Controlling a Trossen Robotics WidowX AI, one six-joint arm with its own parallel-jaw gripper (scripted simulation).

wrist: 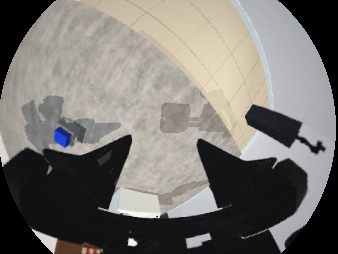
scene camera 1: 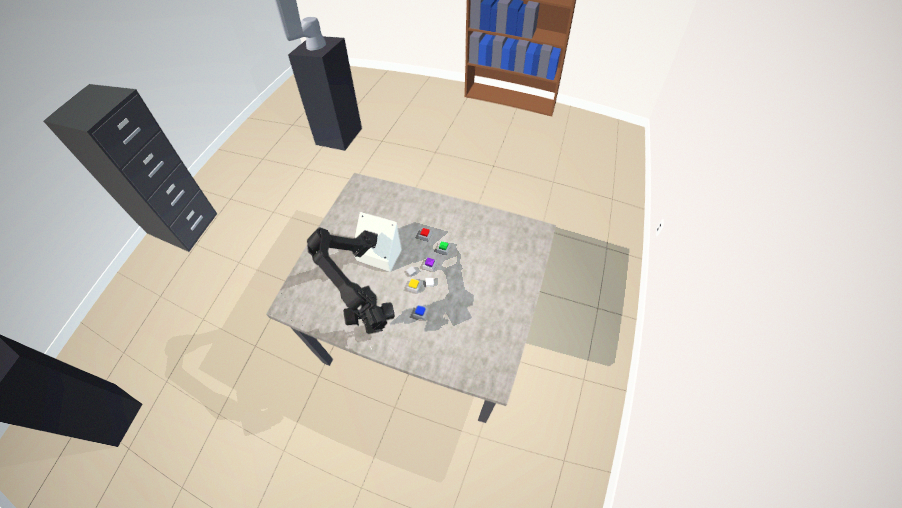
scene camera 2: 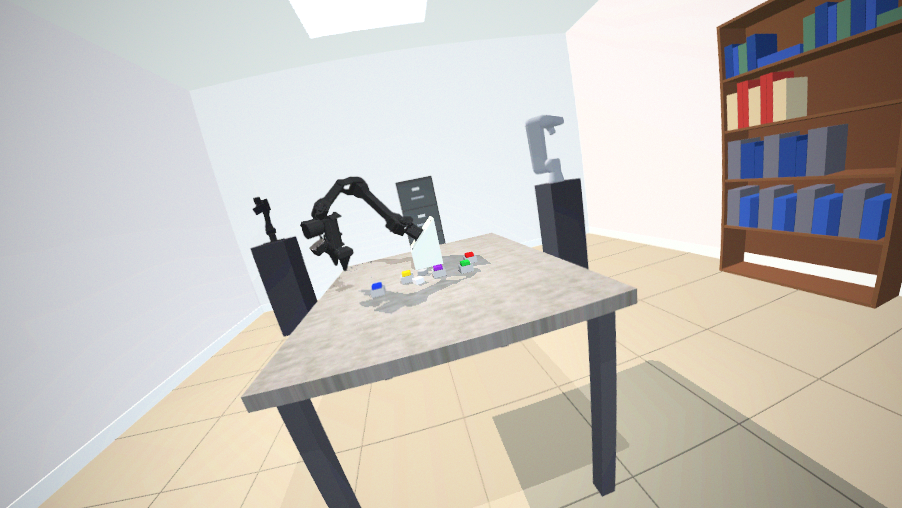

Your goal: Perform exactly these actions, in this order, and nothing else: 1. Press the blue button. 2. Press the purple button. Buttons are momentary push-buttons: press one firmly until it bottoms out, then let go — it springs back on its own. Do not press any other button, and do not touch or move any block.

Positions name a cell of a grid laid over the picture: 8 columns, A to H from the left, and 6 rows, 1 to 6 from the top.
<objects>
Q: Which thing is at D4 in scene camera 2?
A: My gripper.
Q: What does my gripper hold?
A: Nothing.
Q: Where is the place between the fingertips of my gripper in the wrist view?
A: D4
</objects>
